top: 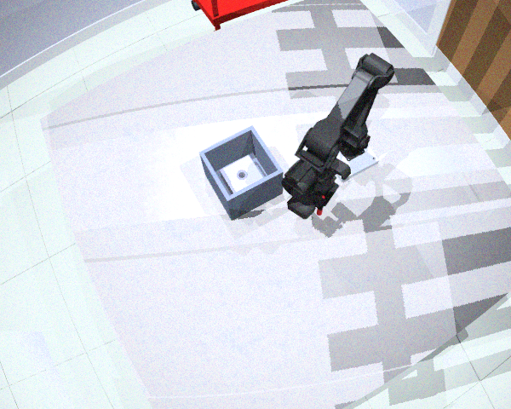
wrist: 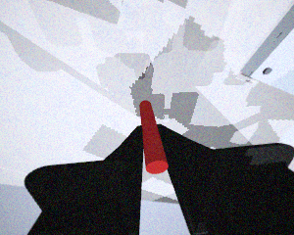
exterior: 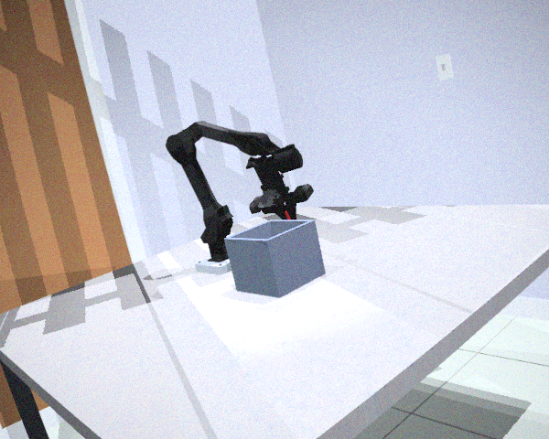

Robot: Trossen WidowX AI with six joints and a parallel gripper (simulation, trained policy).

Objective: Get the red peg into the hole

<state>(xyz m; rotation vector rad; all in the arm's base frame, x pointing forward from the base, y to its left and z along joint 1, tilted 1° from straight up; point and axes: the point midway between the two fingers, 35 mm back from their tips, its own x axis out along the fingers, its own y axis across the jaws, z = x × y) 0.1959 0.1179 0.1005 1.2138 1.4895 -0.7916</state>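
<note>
The pale plate is 200 mm to the right of my gripper tip, 120 mm ahead of it and 40 mm below it. The rest, counted from my gripper tip: red peg 10 mm to the right.
</note>
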